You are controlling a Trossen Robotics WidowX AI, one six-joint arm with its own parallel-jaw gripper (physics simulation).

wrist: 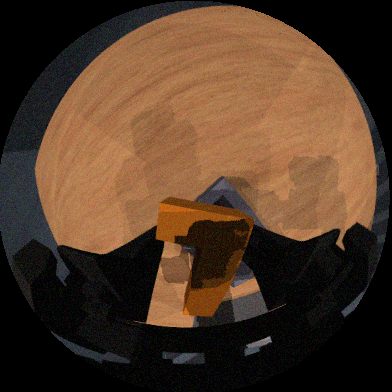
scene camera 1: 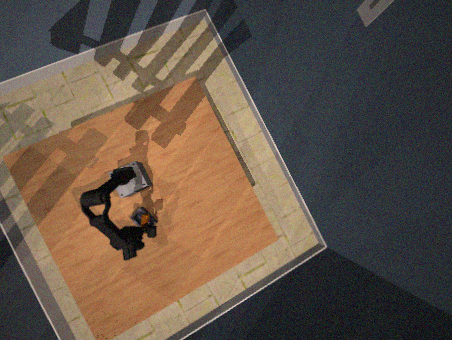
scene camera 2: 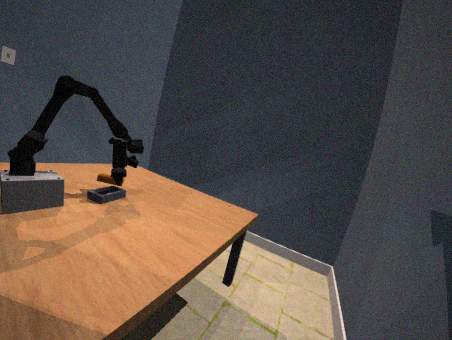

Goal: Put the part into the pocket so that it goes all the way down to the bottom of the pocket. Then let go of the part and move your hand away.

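Seen in the pictures: gripper, between the fingertips: [wrist: 201,226] [scene camera 1: 147,228] [scene camera 2: 118,182]; arm's base, origin of its link: [scene camera 1: 128,173] [scene camera 2: 21,173].
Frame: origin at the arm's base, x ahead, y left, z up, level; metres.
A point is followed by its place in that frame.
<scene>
The orange part [scene camera 1: 145,218] @(y -0.020, x 0.281, z -0.004 m) [scene camera 2: 106,178] @(y -0.048, x 0.284, z -0.015 m) [wrist: 172,220] @(y -0.042, x 0.365, z -0.011 m) is angular, with a bar and a leg running off one end in the wrist view. My gripper [scene camera 2: 118,181] @(y -0.049, x 0.343, z -0.039 m) [wrist: 201,226] @(y -0.049, x 0.343, z -0.039 m) is shut on it. The pocket [scene camera 1: 135,217] @(y -0.108, x 0.253, z -0.092 m) [scene camera 2: 100,198] @(y -0.125, x 0.236, z -0.080 m) [wrist: 223,184] @(y -0.080, x 0.364, z -0.069 m) is a low blue-grey open box on the table. The part is held above it, apart from its rim in scene camera 2. In the wrist view a corner of the pocket sticks out beyond the part, and the part looks turned relative to its walls. The part and fingers hide much of the pocket's opening there.
The arm's grey base box [scene camera 1: 131,187] @(y -0.019, x 0.081, z -0.001 m) [scene camera 2: 32,194] @(y -0.099, x 0.023, z -0.047 m) stands on the wooden table [scene camera 1: 200,200] @(y 0.305, x 0.333, z -0.105 m) [scene camera 2: 165,220] @(y -0.379, x 0.391, z -0.105 m) near the pocket. The arm arches from it to the gripper. The table's near edge and a dark leg [scene camera 2: 233,260] show in scene camera 2. Shadows lie across the wood.
</scene>
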